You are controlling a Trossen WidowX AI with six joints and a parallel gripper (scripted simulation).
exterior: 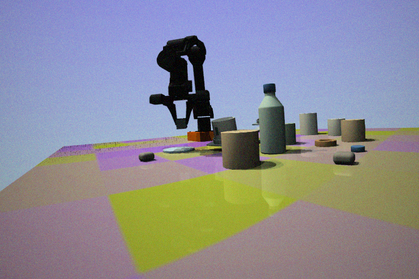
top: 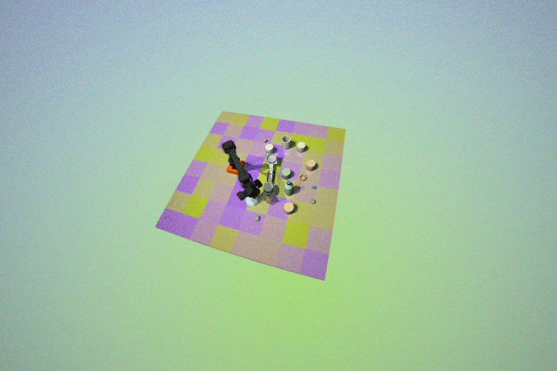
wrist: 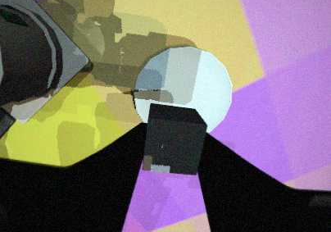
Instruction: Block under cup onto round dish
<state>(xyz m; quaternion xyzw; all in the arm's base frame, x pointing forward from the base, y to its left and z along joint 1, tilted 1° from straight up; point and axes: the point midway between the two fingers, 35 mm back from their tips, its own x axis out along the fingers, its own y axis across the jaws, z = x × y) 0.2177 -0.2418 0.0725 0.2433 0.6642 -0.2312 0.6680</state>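
My gripper tip is 10 mm past the pale blue round dish, 10 mm to the left of it and 80 mm above it. Round my gripper tip: block (right at my gripper tip); grey bottle (260 mm ahead, 110 mm to the left, 30 mm above); balance (90 mm ahead, 220 mm to the left, 40 mm below).
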